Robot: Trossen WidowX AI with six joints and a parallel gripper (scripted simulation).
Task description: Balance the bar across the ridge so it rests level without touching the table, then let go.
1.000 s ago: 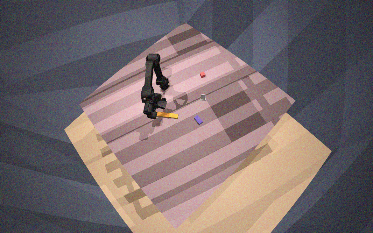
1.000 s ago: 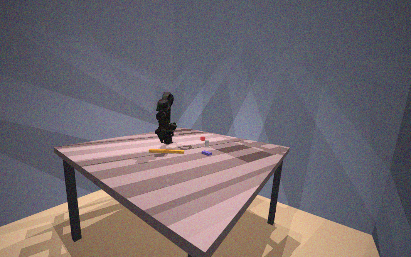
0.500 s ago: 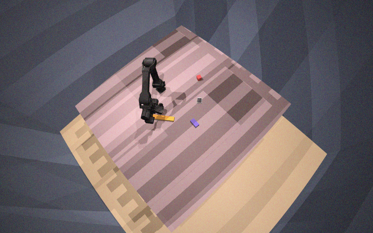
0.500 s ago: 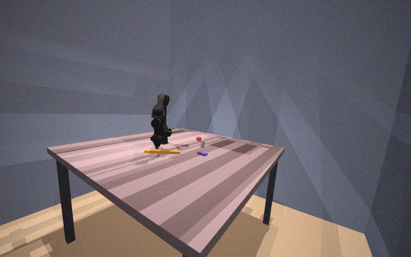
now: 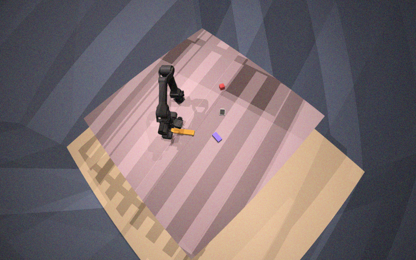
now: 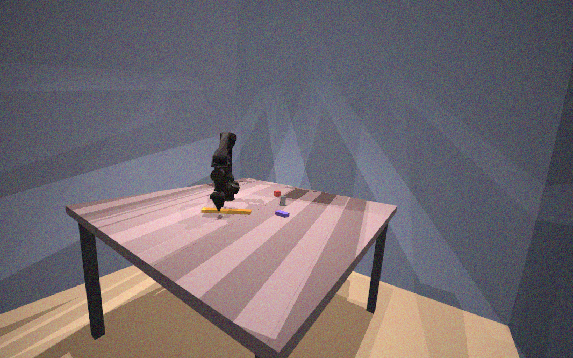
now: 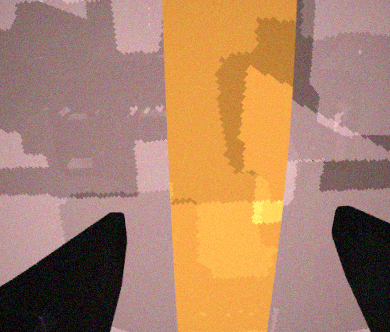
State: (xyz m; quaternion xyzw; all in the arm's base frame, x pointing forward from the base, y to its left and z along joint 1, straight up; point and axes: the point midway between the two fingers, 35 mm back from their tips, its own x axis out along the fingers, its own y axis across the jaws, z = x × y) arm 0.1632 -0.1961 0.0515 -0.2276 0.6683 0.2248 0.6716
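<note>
My gripper tip is now 20 mm short of the bar, 20 mm to the right of it and 10 mm above it. Also, from my gripper tip: small red cube: 10 mm behind, 490 mm to the left; then purple block: 250 mm ahead, 180 mm to the left, 10 mm below.
</note>
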